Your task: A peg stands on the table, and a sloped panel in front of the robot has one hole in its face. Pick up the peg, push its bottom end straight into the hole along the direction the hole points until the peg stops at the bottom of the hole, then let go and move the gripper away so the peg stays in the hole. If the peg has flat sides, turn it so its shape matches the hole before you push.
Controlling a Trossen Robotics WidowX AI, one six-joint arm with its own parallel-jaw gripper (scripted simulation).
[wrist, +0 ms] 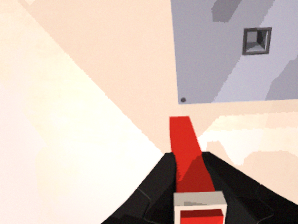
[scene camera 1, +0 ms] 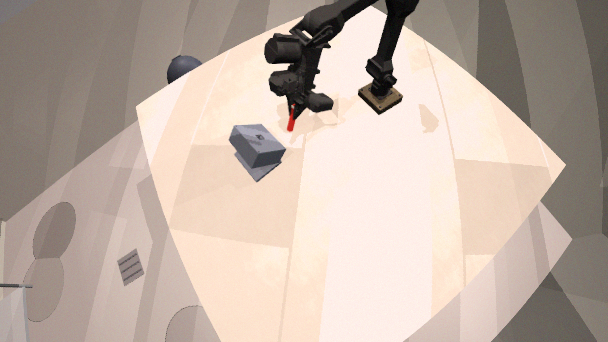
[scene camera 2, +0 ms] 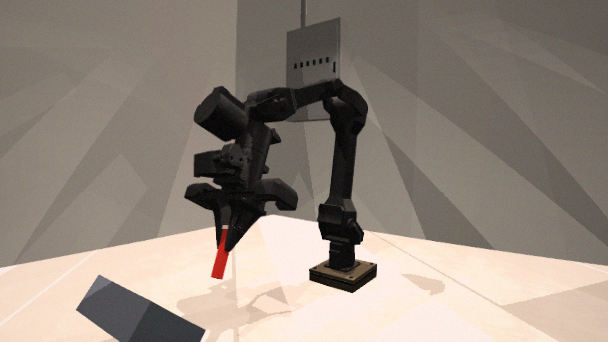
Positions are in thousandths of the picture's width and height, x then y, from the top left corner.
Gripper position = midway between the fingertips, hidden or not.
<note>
My gripper (scene camera 2: 368, 732) carries a red square peg. Further things: a grey sloped panel (scene camera 1: 399, 402).
My gripper is seen too in the wrist view (wrist: 626, 721) and in scene camera 1 (scene camera 1: 481, 344). The grey sloped panel shows as well in the wrist view (wrist: 706, 306).
</note>
